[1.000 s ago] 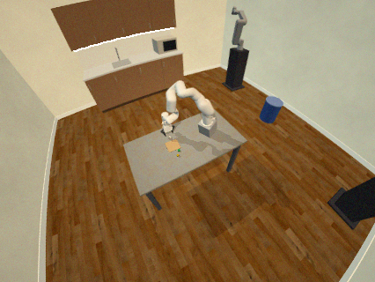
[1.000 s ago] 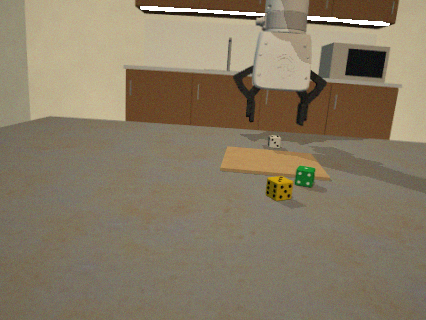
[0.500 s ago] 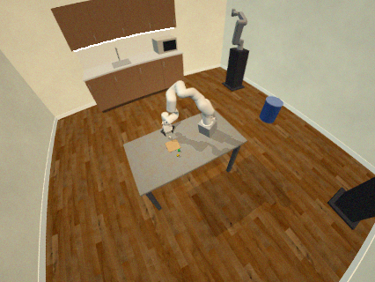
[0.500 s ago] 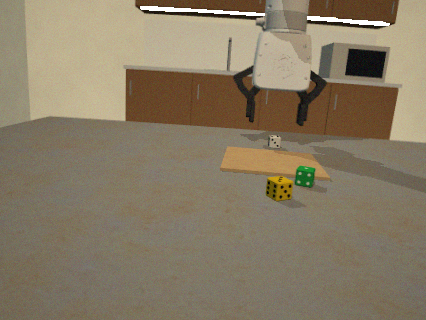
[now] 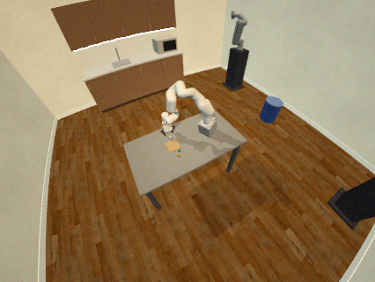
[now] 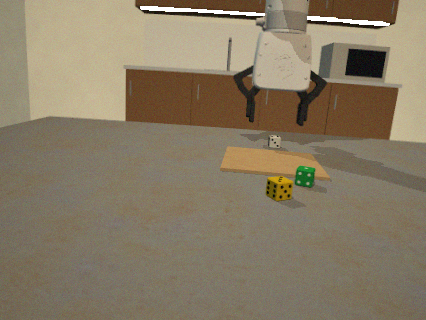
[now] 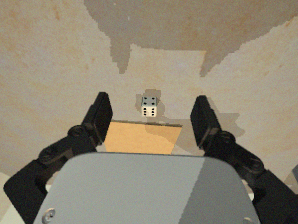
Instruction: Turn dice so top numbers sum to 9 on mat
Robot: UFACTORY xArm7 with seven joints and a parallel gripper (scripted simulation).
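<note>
Right now my hand is 3 cm to the right of the white die and 4 cm above it. The rest, counted from my hand: tan mat: 2 cm ahead, 15 cm to the left, 5 cm below; green die: 2 cm behind, 25 cm to the left, 4 cm below; yellow die: 2 cm ahead, 30 cm to the left, 4 cm below.
</note>
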